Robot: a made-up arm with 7 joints. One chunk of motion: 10 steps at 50 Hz.
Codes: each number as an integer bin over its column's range. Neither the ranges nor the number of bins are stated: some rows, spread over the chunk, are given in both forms.
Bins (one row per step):
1: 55 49 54 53 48 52 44
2: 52 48 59 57 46 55 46
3: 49 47 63 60 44 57 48
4: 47 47 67 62 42 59 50
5: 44 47 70 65 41 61 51
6: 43 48 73 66 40 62 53
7: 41 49 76 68 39 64 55
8: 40 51 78 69 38 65 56
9: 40 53 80 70 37 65 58
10: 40 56 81 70 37 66 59
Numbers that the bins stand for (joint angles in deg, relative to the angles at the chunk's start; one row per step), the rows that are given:
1: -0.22 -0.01 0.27 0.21 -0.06 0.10 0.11
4: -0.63 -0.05 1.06 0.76 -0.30 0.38 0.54
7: -0.93 -0.01 1.61 1.12 -0.42 0.59 0.89
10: -0.98 0.13 1.91 1.24 -0.51 0.67 1.17
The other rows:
2: -0.37 -0.03 0.58 0.45 -0.14 0.22 0.25
3: -0.53 -0.05 0.82 0.64 -0.22 0.30 0.39
5: -0.78 -0.05 1.24 0.94 -0.34 0.46 0.61
6: -0.83 -0.03 1.42 1.00 -0.38 0.51 0.75
8: -0.98 0.03 1.73 1.18 -0.46 0.63 0.96
9: -0.98 0.07 1.85 1.24 -0.51 0.63 1.10

